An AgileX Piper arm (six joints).
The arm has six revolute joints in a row. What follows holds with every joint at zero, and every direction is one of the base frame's.
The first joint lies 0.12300 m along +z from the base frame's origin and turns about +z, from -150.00 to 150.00 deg.
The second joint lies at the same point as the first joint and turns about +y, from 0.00 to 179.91 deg.
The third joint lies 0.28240 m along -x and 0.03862 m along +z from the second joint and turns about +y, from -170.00 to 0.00 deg.
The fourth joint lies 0.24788 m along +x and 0.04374 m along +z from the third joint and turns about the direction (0.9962, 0, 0.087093), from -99.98 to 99.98 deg.
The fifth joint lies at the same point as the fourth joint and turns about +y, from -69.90 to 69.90 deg.
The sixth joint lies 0.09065 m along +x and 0.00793 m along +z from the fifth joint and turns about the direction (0.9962, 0, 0.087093), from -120.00 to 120.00 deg.
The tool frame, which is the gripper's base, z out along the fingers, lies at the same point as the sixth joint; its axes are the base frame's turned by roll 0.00, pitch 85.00 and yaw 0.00 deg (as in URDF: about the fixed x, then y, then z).
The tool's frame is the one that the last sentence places.
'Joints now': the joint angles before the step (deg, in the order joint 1, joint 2, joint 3, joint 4, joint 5, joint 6). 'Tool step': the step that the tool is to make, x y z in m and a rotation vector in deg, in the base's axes. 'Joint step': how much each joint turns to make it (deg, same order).
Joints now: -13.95, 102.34, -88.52, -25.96, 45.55, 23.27
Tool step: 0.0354, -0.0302, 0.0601, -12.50, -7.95, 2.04
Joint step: -1.87, 7.09, -20.12, -6.20, 0.14, -5.69
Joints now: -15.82, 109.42, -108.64, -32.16, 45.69, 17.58
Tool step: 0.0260, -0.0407, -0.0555, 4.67, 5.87, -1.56
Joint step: -4.48, 10.15, -5.76, 6.32, 0.94, -5.19
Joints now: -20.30, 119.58, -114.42, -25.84, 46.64, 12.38
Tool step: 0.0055, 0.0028, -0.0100, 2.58, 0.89, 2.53
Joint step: -0.06, 1.17, -0.35, 4.70, -0.20, -3.80
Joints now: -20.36, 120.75, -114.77, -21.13, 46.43, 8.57
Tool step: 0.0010, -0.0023, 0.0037, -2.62, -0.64, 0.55
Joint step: 0.00, -0.01, -0.23, -2.24, -1.37, 0.00
